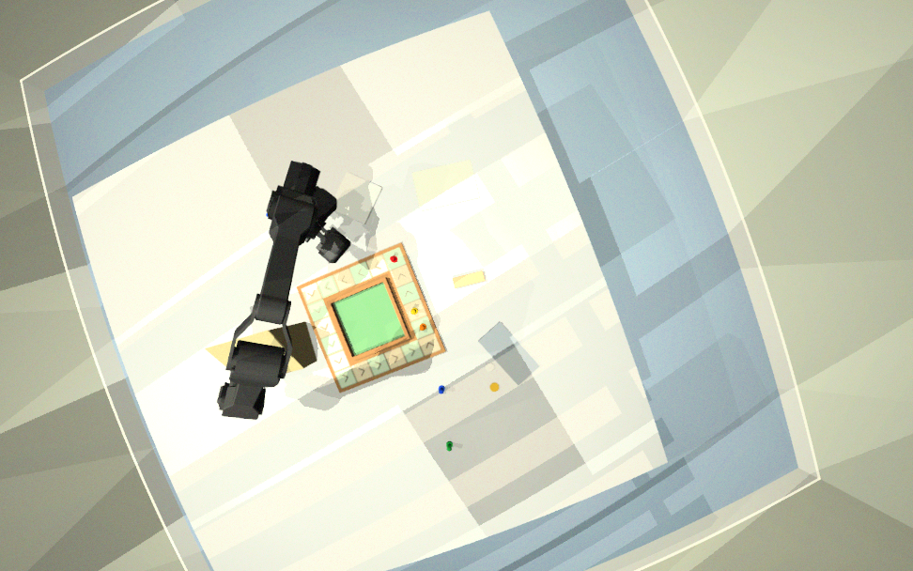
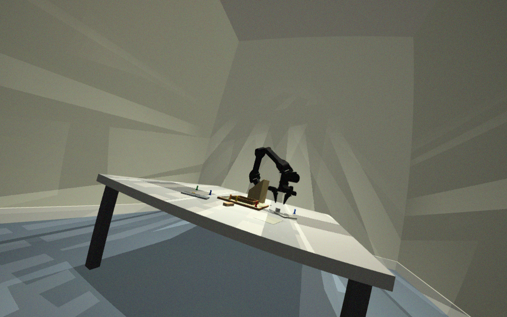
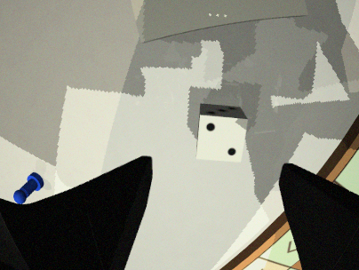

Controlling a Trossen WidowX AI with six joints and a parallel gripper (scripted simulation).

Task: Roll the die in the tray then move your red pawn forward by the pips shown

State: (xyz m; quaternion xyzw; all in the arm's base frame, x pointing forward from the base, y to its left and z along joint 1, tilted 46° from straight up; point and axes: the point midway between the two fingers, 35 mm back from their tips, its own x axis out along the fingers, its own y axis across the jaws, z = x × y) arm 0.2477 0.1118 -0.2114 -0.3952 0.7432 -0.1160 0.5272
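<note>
Right now the white die is 4 cm below my gripper tip. Also, from my gripper tip: yellow pawn (26 cm to the right, 13 cm ahead, 3 cm below); red pawn (13 cm ahead, 12 cm to the right, 3 cm below); green tray (23 cm to the right, 5 cm below, 2 cm ahead).
</note>
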